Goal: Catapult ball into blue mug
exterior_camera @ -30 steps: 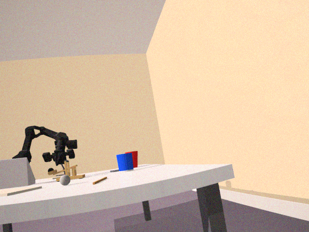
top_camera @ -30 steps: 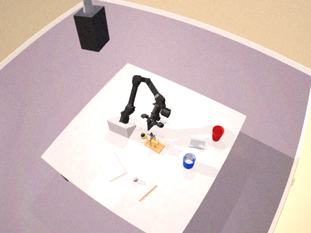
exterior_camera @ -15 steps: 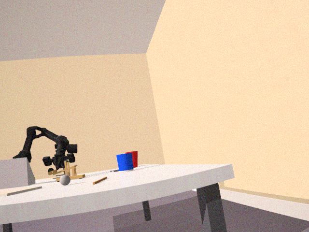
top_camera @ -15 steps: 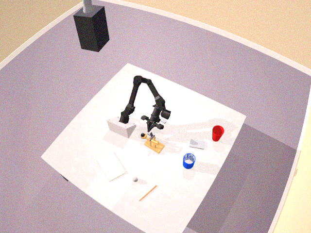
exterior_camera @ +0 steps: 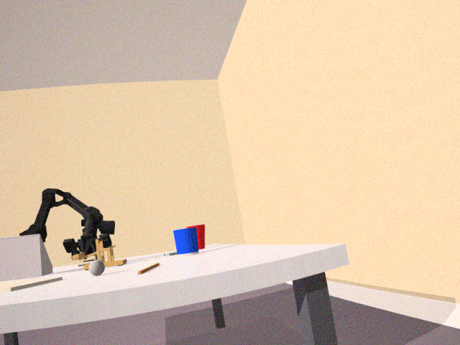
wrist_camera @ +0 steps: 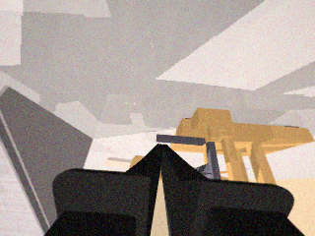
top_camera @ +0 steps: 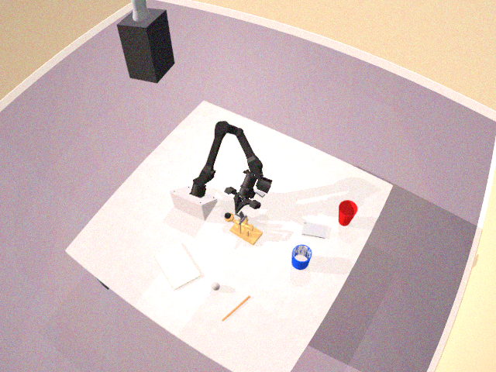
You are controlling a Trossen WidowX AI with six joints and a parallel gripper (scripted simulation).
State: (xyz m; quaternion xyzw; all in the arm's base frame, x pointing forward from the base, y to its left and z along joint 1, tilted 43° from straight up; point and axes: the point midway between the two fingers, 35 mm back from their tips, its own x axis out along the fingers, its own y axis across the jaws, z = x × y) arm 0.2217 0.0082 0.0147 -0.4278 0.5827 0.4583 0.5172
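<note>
Now: gripper tip 3 cm past the small black ball, 4 cm to the left of it and 2 cm below it. Also, from my gripper tip: grey flat plate (39 cm ahead, 7 cm to the left, 3 cm below); then wooden catapult (5 cm ahead, 4 cm to the right, 1 cm above); then flat white board (16 cm behind, 36 cm to the right, 4 cm below).
</note>
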